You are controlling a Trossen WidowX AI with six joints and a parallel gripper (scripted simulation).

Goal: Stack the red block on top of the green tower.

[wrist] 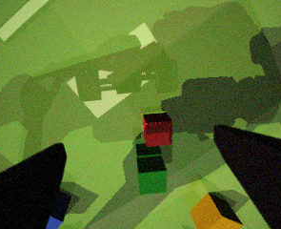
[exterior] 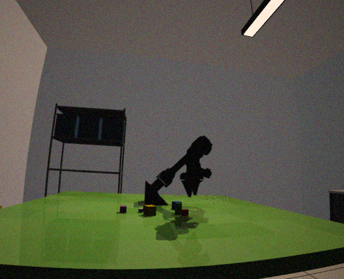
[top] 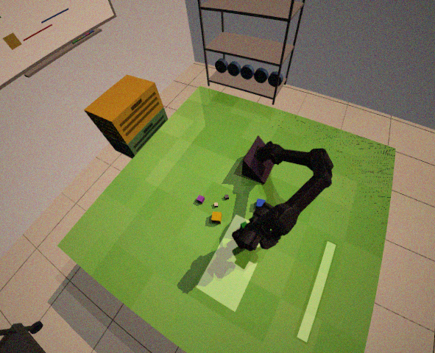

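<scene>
My gripper tip is now 7 cm above the red block and 3 cm to the left of it. Round my gripper tip: blue block (16 cm behind, 6 cm below, 2 cm to the right); then purple block (29 cm to the right, 9 cm behind, 7 cm below).
</scene>
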